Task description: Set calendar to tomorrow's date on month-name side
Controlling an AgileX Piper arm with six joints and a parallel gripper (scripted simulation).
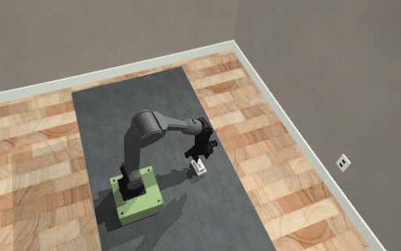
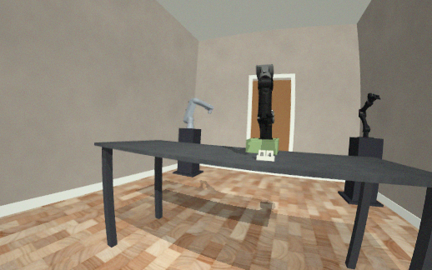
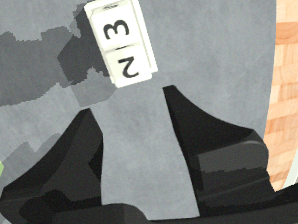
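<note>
My hand is 80 mm above the white digit cube. Round my hand: calendar tray: 100 mm below, 10 mm to the left.
</note>
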